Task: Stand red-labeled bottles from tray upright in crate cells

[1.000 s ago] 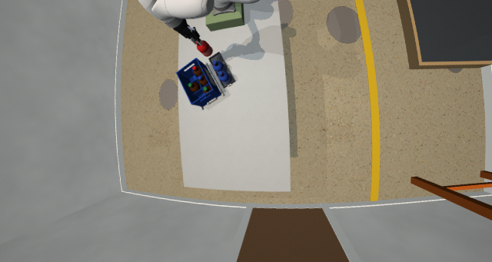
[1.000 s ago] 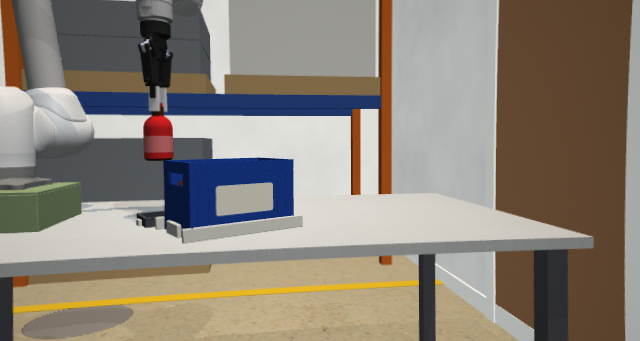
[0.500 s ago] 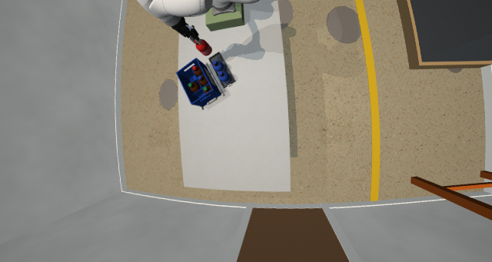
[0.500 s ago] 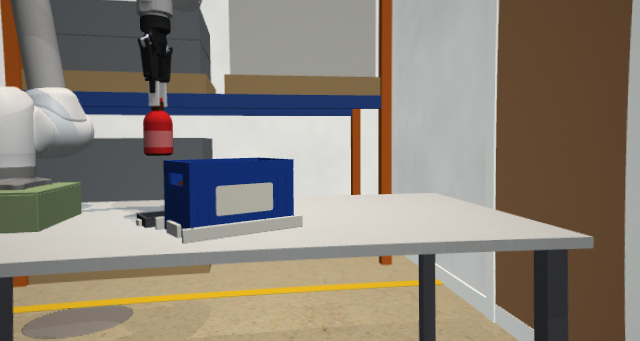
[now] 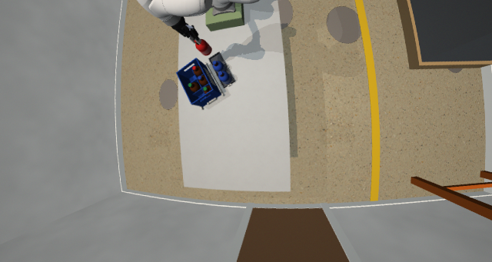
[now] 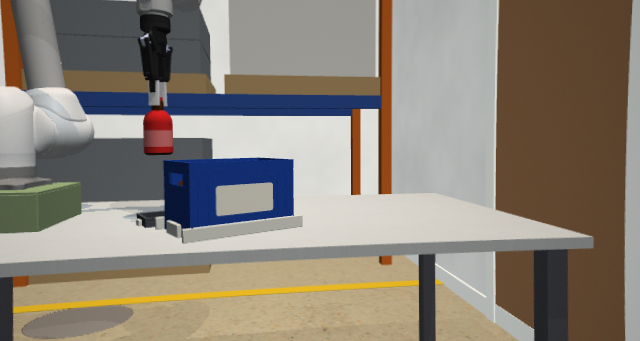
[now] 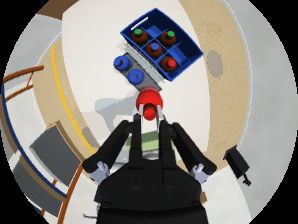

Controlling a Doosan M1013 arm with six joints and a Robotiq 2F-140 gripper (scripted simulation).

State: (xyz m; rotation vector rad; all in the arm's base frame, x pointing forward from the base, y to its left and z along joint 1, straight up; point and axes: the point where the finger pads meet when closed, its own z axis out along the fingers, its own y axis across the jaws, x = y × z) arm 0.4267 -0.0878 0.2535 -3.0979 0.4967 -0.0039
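Now: the red-labeled bottle 90 mm below my hand. From my hand the other things lie so: blue crate: 190 mm ahead, 100 mm to the right, 270 mm below.
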